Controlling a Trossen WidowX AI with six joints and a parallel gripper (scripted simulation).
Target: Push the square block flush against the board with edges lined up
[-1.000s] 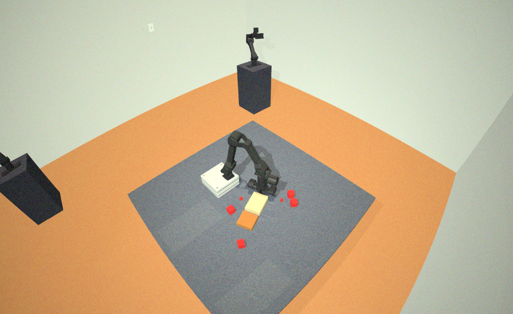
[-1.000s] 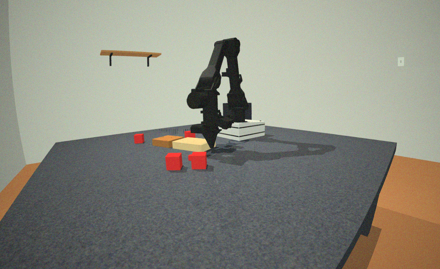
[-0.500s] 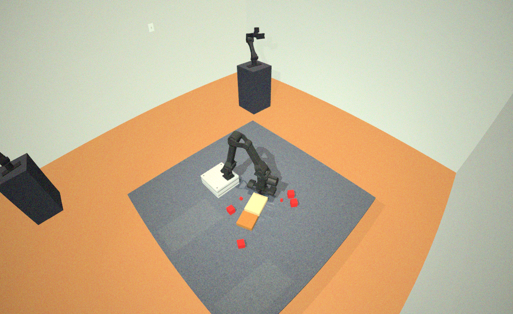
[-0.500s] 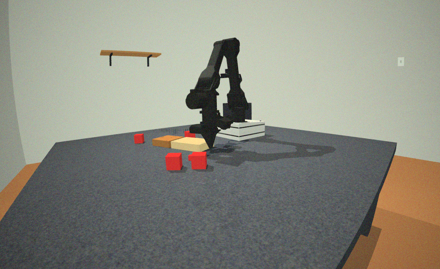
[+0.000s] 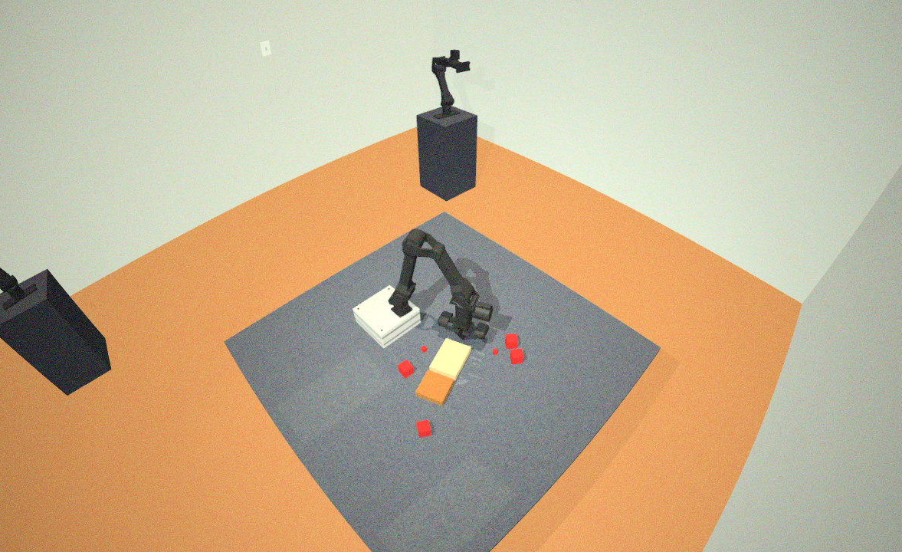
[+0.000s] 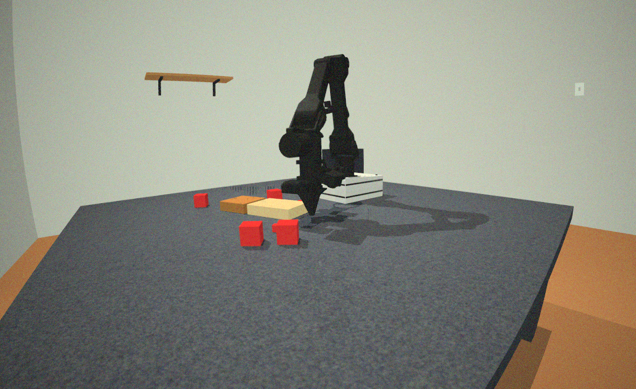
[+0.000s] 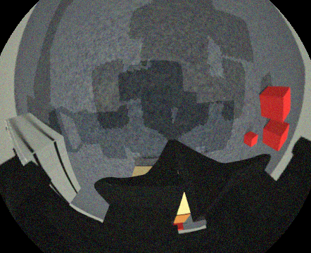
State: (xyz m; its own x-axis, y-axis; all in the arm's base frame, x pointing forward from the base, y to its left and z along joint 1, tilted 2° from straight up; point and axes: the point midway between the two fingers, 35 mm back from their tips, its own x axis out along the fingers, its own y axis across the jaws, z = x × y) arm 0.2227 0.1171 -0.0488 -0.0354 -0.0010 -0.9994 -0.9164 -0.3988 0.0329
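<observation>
The cream board is 40 mm ahead of my gripper tip, 100 mm to the right of it and 10 mm above it. Round my gripper tip: square block 100 mm ahead, 230 mm to the right, 10 mm above.
</observation>
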